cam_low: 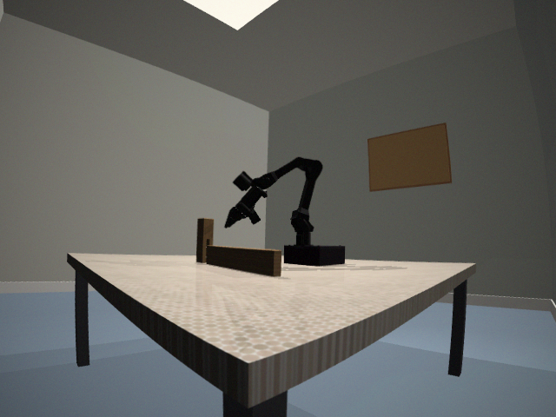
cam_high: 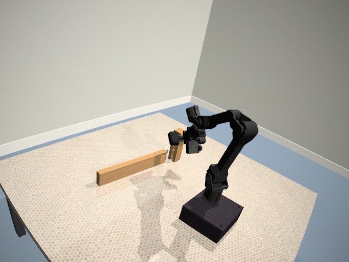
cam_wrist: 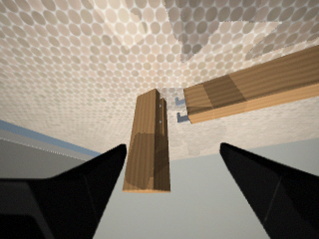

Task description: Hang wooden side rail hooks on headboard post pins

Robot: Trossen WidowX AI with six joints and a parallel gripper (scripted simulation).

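My gripper tip is now 5 cm short of the headboard post, 7 cm to the left of it and 7 cm above it.
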